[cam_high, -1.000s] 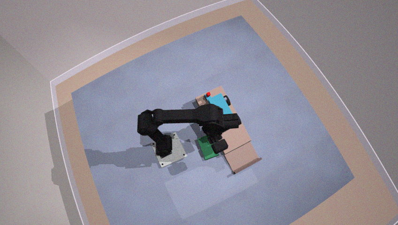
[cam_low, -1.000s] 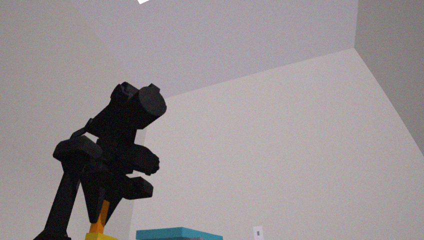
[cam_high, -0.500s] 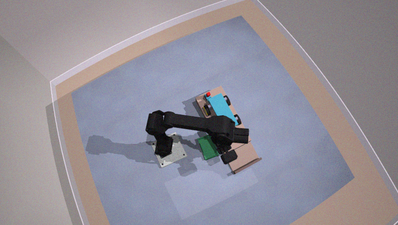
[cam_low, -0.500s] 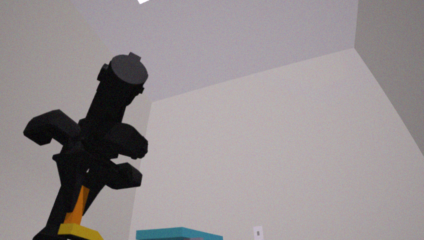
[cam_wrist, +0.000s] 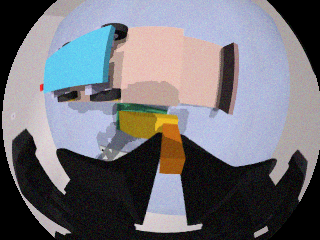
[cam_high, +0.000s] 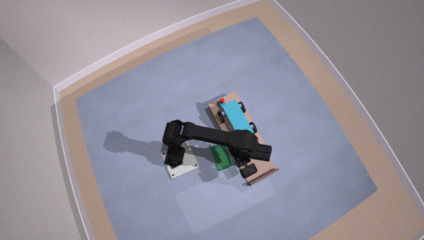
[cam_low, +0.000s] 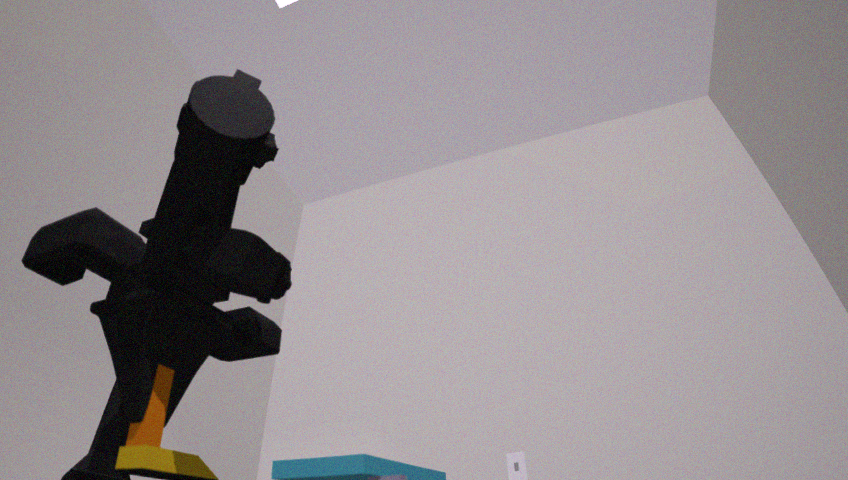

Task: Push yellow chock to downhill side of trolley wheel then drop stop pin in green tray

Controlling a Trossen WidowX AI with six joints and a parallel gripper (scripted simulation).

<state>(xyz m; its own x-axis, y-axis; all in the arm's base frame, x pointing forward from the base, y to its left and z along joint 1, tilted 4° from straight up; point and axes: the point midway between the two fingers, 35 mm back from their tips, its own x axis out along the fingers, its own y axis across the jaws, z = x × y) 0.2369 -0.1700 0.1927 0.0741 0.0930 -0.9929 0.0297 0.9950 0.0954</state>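
Now: the red-headed stop pin 70 mm ahead of my gripper tip, 280 mm to the left of it and 20 mm below it. The rest, counted from my gripper tip: cyan trolley (90 mm ahead, 160 mm to the left, 40 mm below); ramp (90 mm ahead, 160 mm to the left, 110 mm below); green tray (40 mm behind, 80 mm to the left, 160 mm below).
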